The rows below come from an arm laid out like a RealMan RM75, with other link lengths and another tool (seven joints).
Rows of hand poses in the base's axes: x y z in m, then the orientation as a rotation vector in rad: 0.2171 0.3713 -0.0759 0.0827 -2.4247 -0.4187; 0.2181 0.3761 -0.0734 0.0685 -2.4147 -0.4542; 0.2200 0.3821 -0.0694 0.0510 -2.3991 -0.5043; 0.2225 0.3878 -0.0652 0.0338 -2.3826 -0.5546; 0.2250 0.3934 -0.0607 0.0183 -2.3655 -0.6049; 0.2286 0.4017 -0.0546 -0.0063 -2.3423 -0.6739; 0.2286 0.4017 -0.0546 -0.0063 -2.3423 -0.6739; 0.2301 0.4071 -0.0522 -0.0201 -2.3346 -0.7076; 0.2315 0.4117 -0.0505 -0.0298 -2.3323 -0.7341; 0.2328 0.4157 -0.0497 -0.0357 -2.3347 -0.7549; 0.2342 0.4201 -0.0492 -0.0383 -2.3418 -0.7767; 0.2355 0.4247 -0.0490 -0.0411 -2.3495 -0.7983; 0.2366 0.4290 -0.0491 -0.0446 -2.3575 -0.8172; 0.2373 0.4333 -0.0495 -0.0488 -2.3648 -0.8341; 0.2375 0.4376 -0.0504 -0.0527 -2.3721 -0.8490; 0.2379 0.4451 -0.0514 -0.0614 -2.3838 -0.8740; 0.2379 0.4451 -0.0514 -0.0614 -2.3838 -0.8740; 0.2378 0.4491 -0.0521 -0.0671 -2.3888 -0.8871; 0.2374 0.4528 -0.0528 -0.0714 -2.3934 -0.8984; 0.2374 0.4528 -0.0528 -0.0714 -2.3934 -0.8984; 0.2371 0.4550 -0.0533 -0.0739 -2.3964 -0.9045; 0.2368 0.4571 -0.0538 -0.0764 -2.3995 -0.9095; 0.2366 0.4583 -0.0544 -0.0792 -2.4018 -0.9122
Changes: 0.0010 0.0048 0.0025 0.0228 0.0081 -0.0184; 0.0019 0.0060 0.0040 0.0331 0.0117 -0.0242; 0.0025 0.0057 0.0042 0.0335 0.0116 -0.0242; 0.0025 0.0056 0.0045 0.0341 0.0110 -0.0231; 0.0036 0.0083 0.0061 0.0460 0.0140 -0.0345; 0.0000 0.0000 0.0000 0.0000 0.0000 0.0000; 0.0015 0.0054 0.0024 0.0213 0.0032 -0.0190; 0.0014 0.0046 0.0017 0.0162 -0.0015 -0.0149; 0.0013 0.0040 0.0008 0.0122 -0.0057 -0.0114; 0.0014 0.0044 0.0005 0.0125 -0.0111 -0.0104; 0.0013 0.0046 0.0002 0.0121 -0.0116 -0.0106; 0.0011 0.0043 -0.0001 0.0100 -0.0112 -0.0103; 0.0007 0.0043 -0.0004 0.0086 -0.0100 -0.0099; 0.0002 0.0043 -0.0009 0.0072 -0.0096 -0.0091; 0.0004 0.0075 -0.0010 0.0117 -0.0153 -0.0166; 0.0000 0.0000 0.0000 0.0000 0.0000 0.0000; -0.0001 0.0040 -0.0007 0.0061 -0.0068 -0.0092; -0.0004 0.0037 -0.0007 0.0053 -0.0063 -0.0075; 0.0000 0.0000 0.0000 0.0000 0.0000 0.0000; -0.0003 0.0022 -0.0005 0.0027 -0.0038 -0.0043; -0.0003 0.0021 -0.0005 0.0019 -0.0036 -0.0040; -0.0002 0.0012 -0.0006 0.0006 -0.0022 -0.0033
